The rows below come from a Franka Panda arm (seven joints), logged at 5 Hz.
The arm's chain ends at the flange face. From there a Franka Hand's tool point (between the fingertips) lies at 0.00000 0.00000 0.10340 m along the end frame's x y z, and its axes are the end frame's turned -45 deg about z.
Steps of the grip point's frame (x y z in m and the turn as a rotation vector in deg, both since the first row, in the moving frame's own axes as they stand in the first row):
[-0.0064, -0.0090, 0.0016, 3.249, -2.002, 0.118]
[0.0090, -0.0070, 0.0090, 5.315, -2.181, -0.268]
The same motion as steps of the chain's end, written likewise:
[-0.0042, -0.0002, 0.0018, 0.882, -3.713, 0.118]
[0.0110, -0.0073, 0.0095, 2.216, -5.300, -0.268]

